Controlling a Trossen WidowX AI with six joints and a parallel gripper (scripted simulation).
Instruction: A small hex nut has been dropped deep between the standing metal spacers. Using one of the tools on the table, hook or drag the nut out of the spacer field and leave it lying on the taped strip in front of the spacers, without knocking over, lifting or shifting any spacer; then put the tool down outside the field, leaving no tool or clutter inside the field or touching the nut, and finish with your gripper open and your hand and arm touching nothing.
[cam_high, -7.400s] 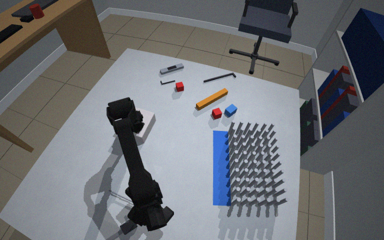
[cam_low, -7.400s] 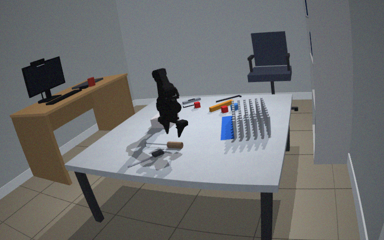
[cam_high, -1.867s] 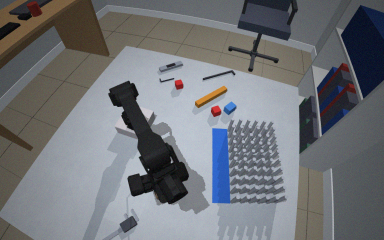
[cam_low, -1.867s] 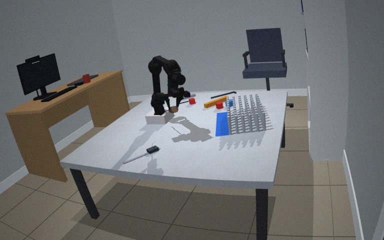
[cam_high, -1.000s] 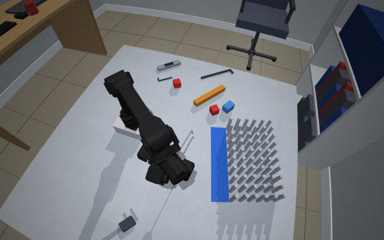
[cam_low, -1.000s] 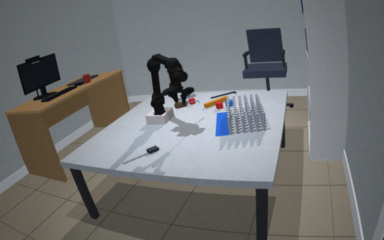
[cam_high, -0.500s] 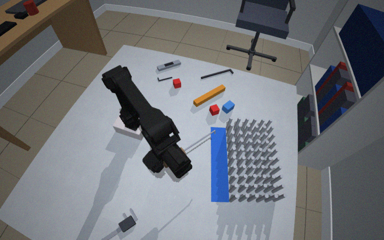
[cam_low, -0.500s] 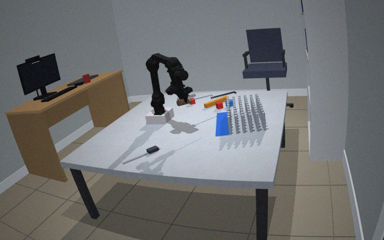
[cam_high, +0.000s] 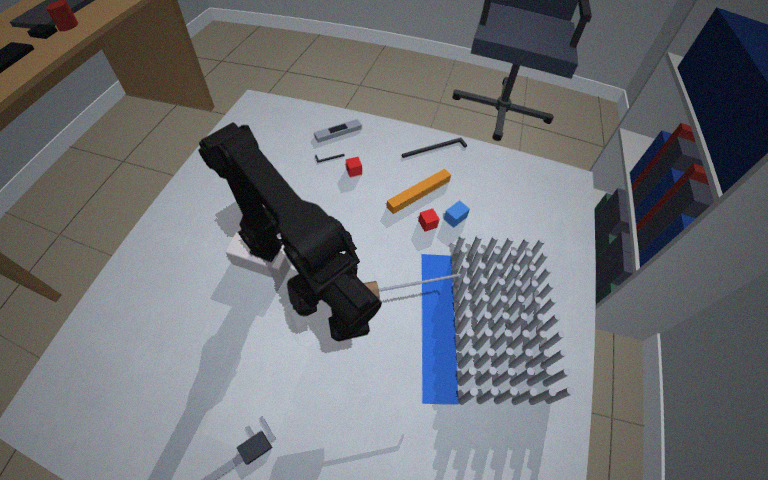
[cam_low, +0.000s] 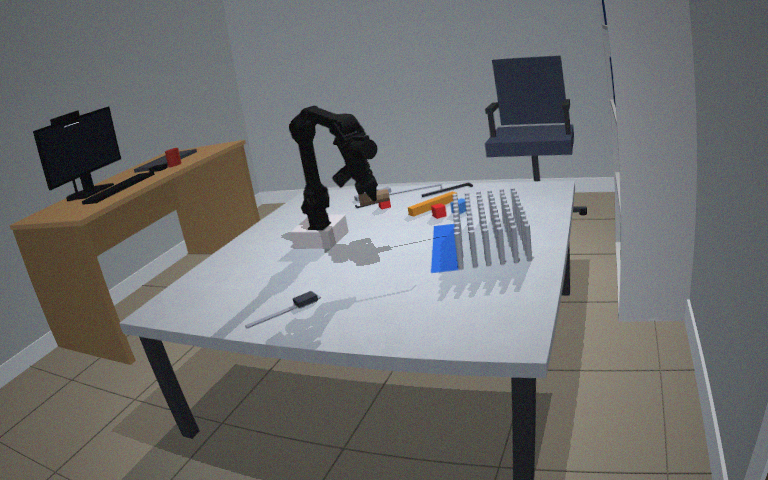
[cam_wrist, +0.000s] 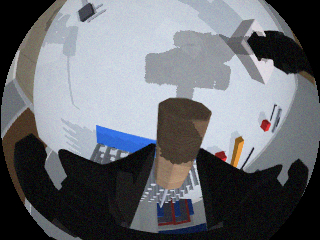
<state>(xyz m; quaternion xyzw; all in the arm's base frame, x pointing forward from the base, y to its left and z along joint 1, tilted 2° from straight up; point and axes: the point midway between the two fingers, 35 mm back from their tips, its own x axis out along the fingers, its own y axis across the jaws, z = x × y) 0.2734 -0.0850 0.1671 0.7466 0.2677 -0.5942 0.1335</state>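
Right now the taped strip is 170 mm ahead of my gripper tip, 90 mm to the left of it and 190 mm below it. Round my gripper tip: orange bar 450 mm to the left, 180 mm below; blue cube 120 mm ahead, 410 mm to the left, 170 mm below; wire hook tool 90 mm ahead, 60 mm to the left.
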